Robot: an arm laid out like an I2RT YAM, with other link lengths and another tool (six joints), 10 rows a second.
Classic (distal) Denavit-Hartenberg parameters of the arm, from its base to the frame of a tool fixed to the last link. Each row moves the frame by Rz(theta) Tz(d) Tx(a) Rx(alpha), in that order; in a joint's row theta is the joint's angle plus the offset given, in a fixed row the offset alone. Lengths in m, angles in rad.
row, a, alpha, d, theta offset
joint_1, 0.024, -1.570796, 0.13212, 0
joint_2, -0.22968, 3.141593, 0, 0
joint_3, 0.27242, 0, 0, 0.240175
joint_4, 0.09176, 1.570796, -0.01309, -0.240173
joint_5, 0, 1.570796, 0.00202, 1.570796
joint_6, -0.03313, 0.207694, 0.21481, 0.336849
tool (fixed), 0, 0, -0.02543, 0
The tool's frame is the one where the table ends.
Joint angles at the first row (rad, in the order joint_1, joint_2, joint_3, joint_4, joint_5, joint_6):
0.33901 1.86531 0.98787 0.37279 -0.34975 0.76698
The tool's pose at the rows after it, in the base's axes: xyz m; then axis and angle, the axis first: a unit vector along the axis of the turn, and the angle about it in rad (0 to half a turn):
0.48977 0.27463 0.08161 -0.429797 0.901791 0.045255 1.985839
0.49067 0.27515 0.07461 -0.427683 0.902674 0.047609 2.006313
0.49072 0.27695 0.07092 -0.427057 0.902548 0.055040 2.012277
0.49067 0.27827 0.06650 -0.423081 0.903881 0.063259 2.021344
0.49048 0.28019 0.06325 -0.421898 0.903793 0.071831 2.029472
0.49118 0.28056 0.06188 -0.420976 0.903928 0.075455 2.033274
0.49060 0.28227 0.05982 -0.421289 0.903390 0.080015 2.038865
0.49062 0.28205 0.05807 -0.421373 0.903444 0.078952 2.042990
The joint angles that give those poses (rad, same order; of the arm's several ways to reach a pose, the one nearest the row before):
0.33899 1.87299 0.99400 0.36665 -0.34670 0.76390
0.33902 1.89134 1.00774 0.35136 -0.34818 0.76698
0.33901 1.90667 1.01394 0.35585 -0.35892 0.77311
0.33903 1.92205 1.01857 0.36048 -0.36811 0.78538
0.33900 1.93585 1.02621 0.36049 -0.38039 0.79305
0.33748 1.94354 1.03236 0.35896 -0.38656 0.79613
0.33901 1.95119 1.03697 0.35739 -0.39269 0.79919
0.33901 1.95425 1.03849 0.35434 -0.39116 0.79767

